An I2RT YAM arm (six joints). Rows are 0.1 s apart.
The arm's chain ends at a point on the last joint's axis. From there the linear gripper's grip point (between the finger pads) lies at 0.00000 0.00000 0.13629 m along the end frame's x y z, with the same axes.
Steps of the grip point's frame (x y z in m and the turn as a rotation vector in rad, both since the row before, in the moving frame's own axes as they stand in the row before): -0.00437, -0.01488, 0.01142, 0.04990, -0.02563, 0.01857; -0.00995, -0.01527, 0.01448, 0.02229, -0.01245, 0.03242; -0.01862, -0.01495, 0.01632, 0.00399, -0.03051, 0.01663; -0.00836, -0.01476, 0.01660, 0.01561, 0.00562, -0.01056
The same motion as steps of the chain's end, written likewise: -0.00094, -0.00805, 0.01163, 0.04990, -0.02563, 0.01857; -0.00830, -0.01221, 0.01452, 0.02229, -0.01245, 0.03242; -0.01447, -0.01437, 0.01638, 0.00399, -0.03051, 0.01663; -0.00911, -0.01263, 0.01662, 0.01561, 0.00562, -0.01056
